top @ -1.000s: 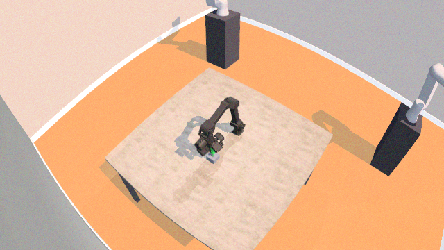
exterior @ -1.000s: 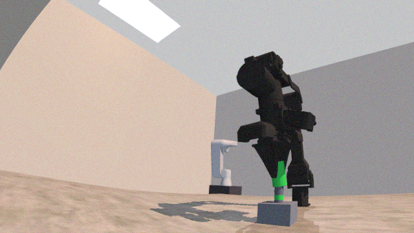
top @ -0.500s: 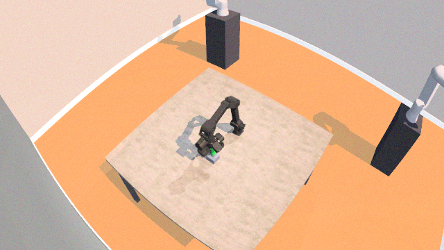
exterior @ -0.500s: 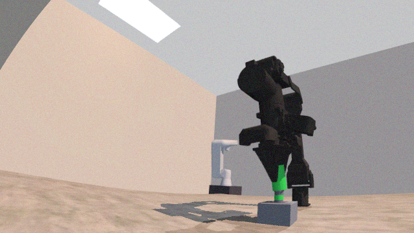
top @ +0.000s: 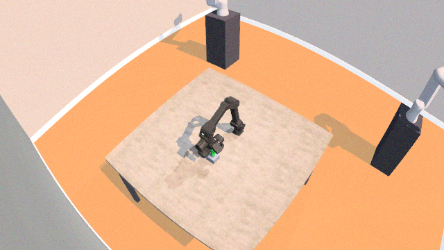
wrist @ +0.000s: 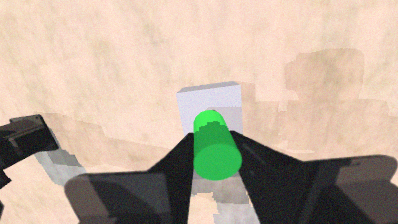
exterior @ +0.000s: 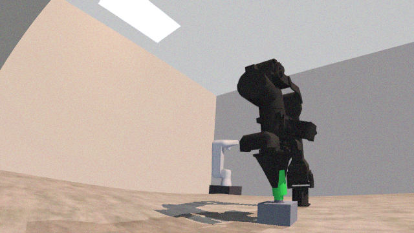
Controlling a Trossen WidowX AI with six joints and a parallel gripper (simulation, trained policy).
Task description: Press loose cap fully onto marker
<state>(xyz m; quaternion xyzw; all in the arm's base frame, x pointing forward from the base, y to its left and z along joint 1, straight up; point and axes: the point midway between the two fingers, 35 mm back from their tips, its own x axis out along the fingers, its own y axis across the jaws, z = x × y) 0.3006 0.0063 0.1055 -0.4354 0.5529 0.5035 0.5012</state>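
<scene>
The grey marker is 10 mm above my gripper tip. Round my gripper tip: grey holder block 50 mm below; then green cap 10 mm above.
</scene>
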